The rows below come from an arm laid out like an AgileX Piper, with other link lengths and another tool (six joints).
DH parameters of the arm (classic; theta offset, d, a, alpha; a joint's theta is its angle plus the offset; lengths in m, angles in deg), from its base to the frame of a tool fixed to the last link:
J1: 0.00 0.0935 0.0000 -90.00
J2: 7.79 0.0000 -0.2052 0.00
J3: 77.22 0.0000 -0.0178 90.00
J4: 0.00 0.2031 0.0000 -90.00
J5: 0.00 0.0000 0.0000 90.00
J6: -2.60 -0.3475 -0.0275 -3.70
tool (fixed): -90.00 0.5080 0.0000 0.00
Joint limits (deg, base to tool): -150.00..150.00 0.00..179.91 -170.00..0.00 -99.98..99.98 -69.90..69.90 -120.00..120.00
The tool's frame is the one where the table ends.
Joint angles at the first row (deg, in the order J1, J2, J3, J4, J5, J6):
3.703 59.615 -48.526 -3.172 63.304 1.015
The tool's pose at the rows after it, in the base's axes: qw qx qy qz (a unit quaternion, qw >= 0); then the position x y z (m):
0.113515, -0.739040, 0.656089, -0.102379, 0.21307, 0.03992, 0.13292
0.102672, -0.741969, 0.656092, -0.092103, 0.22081, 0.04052, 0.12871
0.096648, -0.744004, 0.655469, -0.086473, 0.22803, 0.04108, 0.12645
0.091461, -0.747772, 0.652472, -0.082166, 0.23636, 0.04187, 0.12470
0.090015, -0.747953, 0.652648, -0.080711, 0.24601, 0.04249, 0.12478
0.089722, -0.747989, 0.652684, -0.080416, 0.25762, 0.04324, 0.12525
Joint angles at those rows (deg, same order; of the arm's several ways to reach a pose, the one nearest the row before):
3.703 64.617 -51.597 -3.213 64.244 1.016
3.704 68.290 -53.694 -3.214 64.384 0.771
3.702 71.177 -55.638 -3.213 64.382 0.553
3.704 74.261 -57.980 -3.214 64.384 0.001
3.703 77.179 -60.662 -3.213 64.384 -0.001
3.702 80.475 -63.908 -3.213 64.383 -0.001

